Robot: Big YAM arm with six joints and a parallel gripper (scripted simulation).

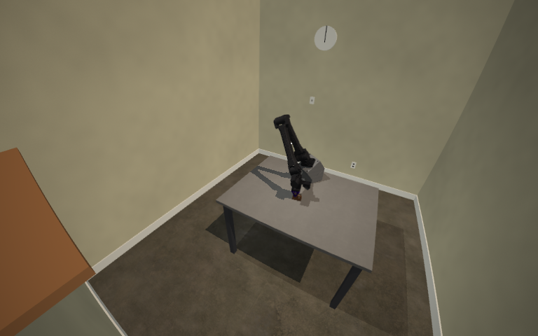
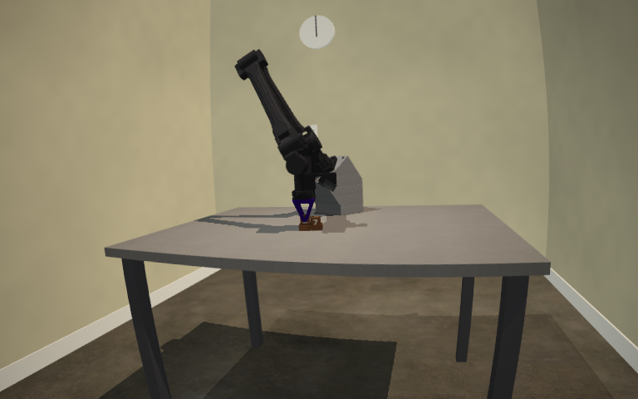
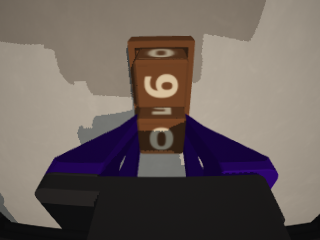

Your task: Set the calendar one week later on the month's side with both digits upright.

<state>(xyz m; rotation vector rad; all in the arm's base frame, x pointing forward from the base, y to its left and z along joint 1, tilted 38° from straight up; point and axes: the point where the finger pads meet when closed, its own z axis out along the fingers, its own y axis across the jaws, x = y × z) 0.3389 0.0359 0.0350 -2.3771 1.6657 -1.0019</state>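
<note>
The brown tray lies 3 cm below my hand and 2 cm to the left of it.
</note>
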